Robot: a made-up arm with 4 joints. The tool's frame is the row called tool.
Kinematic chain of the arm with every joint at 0, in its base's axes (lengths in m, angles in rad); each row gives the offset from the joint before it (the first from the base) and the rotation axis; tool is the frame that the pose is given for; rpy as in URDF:
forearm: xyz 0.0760 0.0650 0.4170 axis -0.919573 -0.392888 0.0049
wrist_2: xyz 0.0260 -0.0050 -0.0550 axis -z
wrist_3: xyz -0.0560 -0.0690 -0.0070 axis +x
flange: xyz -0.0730 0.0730 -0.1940 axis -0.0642 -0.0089 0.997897
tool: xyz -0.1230 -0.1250 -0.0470 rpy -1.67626 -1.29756 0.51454
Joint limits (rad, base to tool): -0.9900..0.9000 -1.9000..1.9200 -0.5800..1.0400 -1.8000..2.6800
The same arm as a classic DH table. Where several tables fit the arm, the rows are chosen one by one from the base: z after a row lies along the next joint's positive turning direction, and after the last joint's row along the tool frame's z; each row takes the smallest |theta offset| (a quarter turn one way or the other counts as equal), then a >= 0, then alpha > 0; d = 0 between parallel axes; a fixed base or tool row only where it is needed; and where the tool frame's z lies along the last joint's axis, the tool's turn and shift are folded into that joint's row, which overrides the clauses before.
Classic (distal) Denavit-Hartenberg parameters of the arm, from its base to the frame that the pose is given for. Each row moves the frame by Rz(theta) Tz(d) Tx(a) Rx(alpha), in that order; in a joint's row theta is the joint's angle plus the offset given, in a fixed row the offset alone. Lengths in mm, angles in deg.
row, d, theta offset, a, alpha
base (fixed), 417.5, -66.87, -29.9, 89.72
forearm, -117.4, 0, 14.8, 90.28
wrist_2, 61.9, 23.13, 69, 90
wrist_3, -141.5, 0.51, -71.3, 93.68
flange, -233.6, -66.25, 165.6, 90.62
tool (fixed), -64.2, 109.15, 0, 0
Joint limits (deg, base to tool): -56.72..51.57 -108.86..110.01 -33.23..59.59 -103.13..153.55

